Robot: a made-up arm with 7 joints.
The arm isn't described. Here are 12 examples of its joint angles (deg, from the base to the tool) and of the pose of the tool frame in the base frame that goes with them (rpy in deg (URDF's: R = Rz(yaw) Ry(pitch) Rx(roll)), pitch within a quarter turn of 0, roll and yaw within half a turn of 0; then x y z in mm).
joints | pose
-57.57 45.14 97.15 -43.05 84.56 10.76 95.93 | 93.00 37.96 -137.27 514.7 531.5 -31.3
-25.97 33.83 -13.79 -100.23 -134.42 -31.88 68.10 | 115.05 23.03 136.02 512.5 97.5 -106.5
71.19 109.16 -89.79 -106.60 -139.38 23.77 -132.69 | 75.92 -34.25 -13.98 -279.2 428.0 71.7
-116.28 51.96 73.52 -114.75 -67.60 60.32 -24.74 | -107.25 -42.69 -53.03 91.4 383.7 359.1
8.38 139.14 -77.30 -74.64 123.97 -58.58 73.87 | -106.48 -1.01 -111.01 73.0 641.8 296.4
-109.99 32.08 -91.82 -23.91 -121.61 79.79 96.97 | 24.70 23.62 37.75 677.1 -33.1 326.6
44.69 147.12 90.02 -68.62 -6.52 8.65 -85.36 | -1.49 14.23 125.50 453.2 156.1 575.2
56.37 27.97 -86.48 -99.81 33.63 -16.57 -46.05 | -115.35 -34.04 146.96 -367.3 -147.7 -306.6
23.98 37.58 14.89 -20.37 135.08 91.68 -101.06 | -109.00 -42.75 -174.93 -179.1 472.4 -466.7
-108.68 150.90 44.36 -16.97 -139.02 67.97 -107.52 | 57.57 -17.43 -8.16 -489.8 547.0 129.2
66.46 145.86 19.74 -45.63 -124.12 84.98 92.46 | 64.26 -4.46 91.58 500.1 469.1 241.7
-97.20 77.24 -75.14 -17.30 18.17 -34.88 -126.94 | 3.63 6.63 151.89 465.1 559.0 343.0
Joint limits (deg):
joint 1: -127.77..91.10
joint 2: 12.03..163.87
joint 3: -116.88..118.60
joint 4: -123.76..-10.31
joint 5: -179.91..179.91
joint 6: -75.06..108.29
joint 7: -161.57..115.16
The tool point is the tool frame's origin. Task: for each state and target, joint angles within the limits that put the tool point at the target. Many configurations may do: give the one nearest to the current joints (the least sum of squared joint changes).
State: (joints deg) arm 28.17 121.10 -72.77 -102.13 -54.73 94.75 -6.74
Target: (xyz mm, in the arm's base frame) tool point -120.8 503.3 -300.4
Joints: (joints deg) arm 27.14 80.43 -74.38 -74.79 -53.12 95.68 -11.40
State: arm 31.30 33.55 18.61 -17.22 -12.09 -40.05 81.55
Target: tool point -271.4 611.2 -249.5
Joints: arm 47.99 48.45 27.47 -49.55 -19.54 -31.22 74.39
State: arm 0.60 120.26 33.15 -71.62 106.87 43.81 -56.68
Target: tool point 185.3 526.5 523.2
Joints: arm -9.30 114.10 40.29 -56.87 106.63 43.86 -55.87
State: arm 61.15 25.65 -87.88 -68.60 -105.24 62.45 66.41
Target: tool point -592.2 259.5 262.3
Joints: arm 91.10 60.99 -116.88 -42.93 -117.00 71.08 50.99
